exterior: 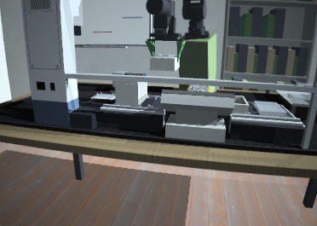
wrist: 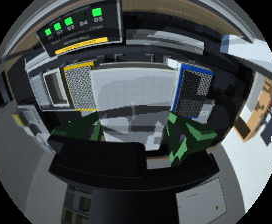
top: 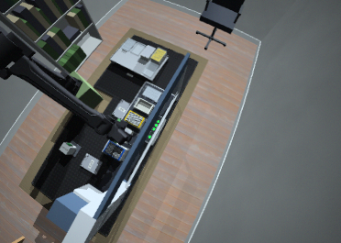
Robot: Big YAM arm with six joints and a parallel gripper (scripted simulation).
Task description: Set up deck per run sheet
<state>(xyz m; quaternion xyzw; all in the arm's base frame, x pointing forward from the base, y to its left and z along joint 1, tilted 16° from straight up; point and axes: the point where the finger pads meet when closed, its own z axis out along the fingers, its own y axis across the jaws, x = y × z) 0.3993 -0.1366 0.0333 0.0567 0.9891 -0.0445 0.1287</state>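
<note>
Right now my hand is 12 cm to the right of the yellow tip rack, 12 cm above it and 1 cm short of it. Also, from my hand: reservoir: 25 cm to the left, 15 cm below, 3 cm ahead; then sealed block: 1 cm below; then blue tip rack: 13 cm to the right, 9 cm below, 2 cm behind.
</note>
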